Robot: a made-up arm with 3 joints. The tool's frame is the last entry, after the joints.
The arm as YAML. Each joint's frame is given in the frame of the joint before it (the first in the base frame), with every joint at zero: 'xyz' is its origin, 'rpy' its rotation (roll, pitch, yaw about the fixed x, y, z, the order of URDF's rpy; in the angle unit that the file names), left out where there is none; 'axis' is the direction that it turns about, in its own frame. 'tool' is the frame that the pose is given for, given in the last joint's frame.
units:
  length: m
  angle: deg
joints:
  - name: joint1
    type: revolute
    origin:
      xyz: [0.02, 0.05, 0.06]
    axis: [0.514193, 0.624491, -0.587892]
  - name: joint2
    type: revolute
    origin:
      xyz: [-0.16, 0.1, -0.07]
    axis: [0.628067, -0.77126, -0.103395]
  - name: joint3
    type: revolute
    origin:
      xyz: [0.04, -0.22, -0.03]
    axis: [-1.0, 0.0, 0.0]
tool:
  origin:
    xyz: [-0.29, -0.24, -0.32]
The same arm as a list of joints. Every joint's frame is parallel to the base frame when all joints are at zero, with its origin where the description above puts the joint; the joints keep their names.
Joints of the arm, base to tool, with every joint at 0 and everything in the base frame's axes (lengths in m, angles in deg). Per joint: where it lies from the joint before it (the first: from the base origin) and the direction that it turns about. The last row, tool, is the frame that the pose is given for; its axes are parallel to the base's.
joint1: offset 0.02 0.05 0.06 axis 0.514193 0.624491 -0.587892
joint2: offset -0.16 0.1 -0.07 axis 0.628067 -0.77126 -0.103395
joint3: offset 0.04 -0.22 -0.03 axis -1 0 0
tool: offset -0.29 -0.24 -0.32

